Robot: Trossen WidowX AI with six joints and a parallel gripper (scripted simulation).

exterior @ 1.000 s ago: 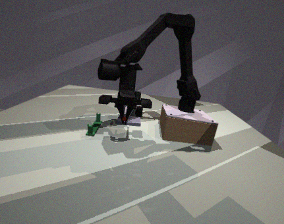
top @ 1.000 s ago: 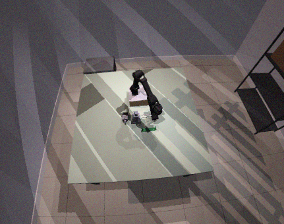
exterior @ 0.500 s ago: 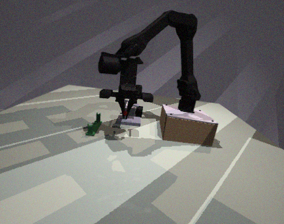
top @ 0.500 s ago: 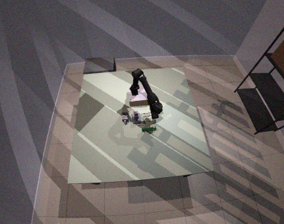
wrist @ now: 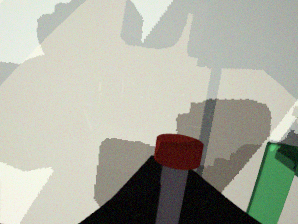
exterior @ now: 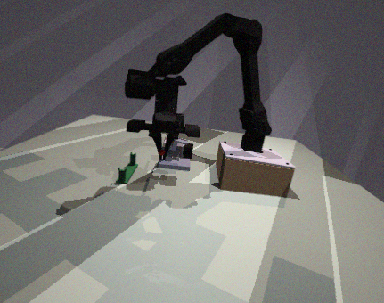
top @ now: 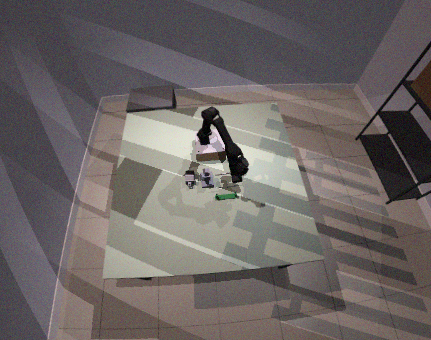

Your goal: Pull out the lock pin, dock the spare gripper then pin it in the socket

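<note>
Right now my gripper tip is 11 cm short of the green cradle, 7 cm to the left of it and 6 cm above it. From my gripper tip the other things lie so: socket: 2 cm behind, 18 cm to the right, 4 cm below; then spare gripper: 4 cm behind, 29 cm to the right, 6 cm below.
</note>
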